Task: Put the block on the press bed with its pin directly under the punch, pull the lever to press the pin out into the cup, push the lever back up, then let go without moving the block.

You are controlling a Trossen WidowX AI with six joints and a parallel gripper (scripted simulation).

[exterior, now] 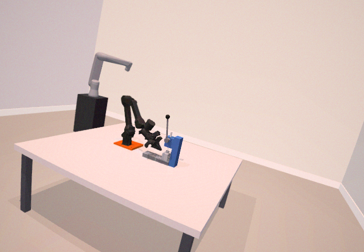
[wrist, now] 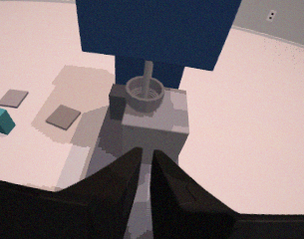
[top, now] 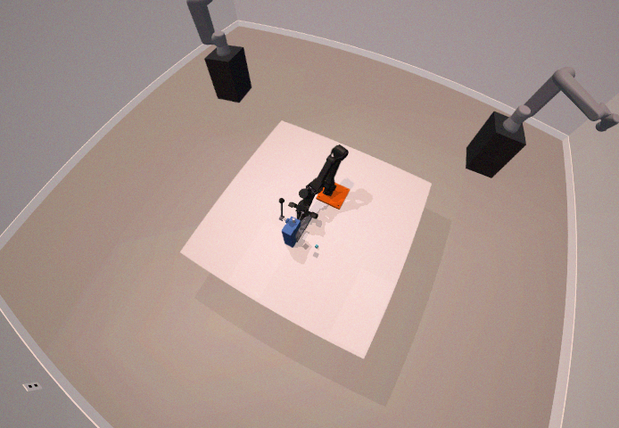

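Right now the pale pin is 5 cm ahead of my gripper tip and 2 cm below it. From my gripper tip the other things lie so: lever (19 cm above, 6 cm to the right, 3 cm ahead).
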